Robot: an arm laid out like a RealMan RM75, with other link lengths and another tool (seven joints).
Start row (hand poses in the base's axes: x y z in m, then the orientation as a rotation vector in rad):
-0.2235 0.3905 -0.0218 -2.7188 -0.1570 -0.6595
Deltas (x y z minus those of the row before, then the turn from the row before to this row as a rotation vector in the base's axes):
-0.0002 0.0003 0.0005 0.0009 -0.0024 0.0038
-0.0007 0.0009 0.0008 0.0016 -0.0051 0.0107
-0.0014 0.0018 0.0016 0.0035 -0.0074 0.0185
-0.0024 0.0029 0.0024 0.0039 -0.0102 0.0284
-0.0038 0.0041 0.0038 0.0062 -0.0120 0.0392
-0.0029 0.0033 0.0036 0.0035 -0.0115 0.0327
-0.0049 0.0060 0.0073 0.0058 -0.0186 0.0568
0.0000 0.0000 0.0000 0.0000 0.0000 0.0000
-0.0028 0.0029 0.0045 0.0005 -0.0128 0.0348
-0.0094 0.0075 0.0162 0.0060 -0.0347 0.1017
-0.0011 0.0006 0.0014 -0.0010 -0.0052 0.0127
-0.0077 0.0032 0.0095 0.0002 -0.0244 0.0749
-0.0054 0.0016 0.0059 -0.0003 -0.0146 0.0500
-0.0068 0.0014 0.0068 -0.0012 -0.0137 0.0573
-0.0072 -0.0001 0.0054 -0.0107 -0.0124 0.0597
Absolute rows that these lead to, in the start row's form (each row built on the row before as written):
-0.2237 0.3908 -0.0213 -2.7163 -0.1624 -0.6616
-0.2244 0.3917 -0.0205 -2.7105 -0.1774 -0.6654
-0.2258 0.3935 -0.0189 -2.7001 -0.2027 -0.6699
-0.2282 0.3964 -0.0165 -2.6854 -0.2416 -0.6752
-0.2320 0.4005 -0.0127 -2.6642 -0.2940 -0.6793
-0.2349 0.4038 -0.0091 -2.6470 -0.3384 -0.6846
-0.2398 0.4098 -0.0018 -2.6163 -0.4145 -0.6914
-0.2398 0.4098 -0.0018 -2.6163 -0.4145 -0.6914
-0.2426 0.4127 0.0027 -2.5991 -0.4625 -0.6970
-0.2520 0.4202 0.0189 -2.5413 -0.5978 -0.7088
-0.2531 0.4208 0.0203 -2.5351 -0.6156 -0.7111
-0.2608 0.4240 0.0298 -2.4923 -0.7147 -0.7164
-0.2662 0.4256 0.0357 -2.4628 -0.7796 -0.7171
-0.2730 0.4270 0.0425 -2.4286 -0.8524 -0.7134
-0.2802 0.4269 0.0479 -2.3998 -0.9318 -0.7041

